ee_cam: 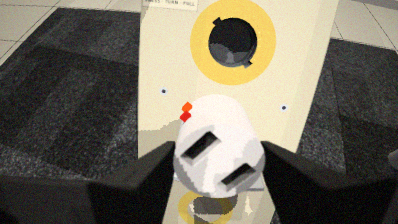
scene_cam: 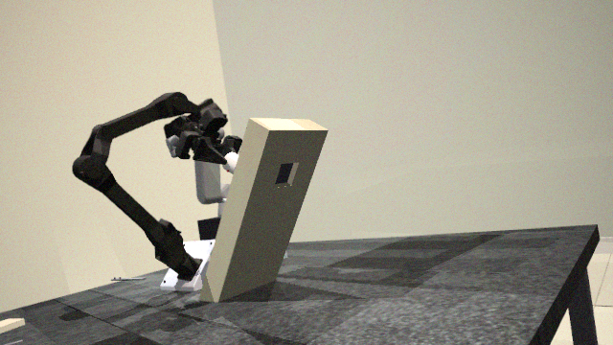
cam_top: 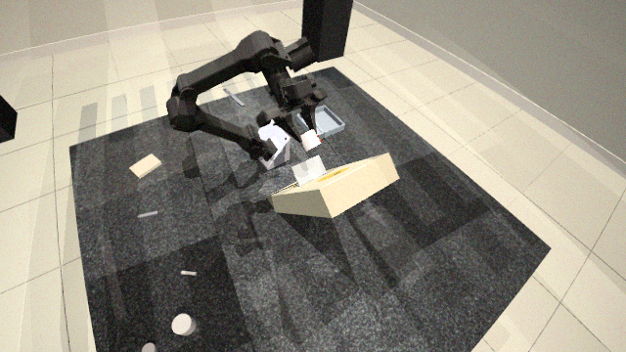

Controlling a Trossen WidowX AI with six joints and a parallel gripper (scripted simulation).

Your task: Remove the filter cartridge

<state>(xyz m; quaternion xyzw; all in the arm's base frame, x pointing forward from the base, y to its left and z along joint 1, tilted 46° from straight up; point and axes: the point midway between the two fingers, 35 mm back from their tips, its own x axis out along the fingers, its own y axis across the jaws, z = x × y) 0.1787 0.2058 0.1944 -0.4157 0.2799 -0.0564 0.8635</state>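
Right now my gripper tip is 290 mm past the light blue tray, 290 mm above it and 280 mm to the right of it. Also, from my gripper tip: round filter cartridge (right at my gripper tip); peg (400 mm to the right, 290 mm below, 40 mm ahead); pale disc (450 mm to the right, 280 mm below, 170 mm ahead).
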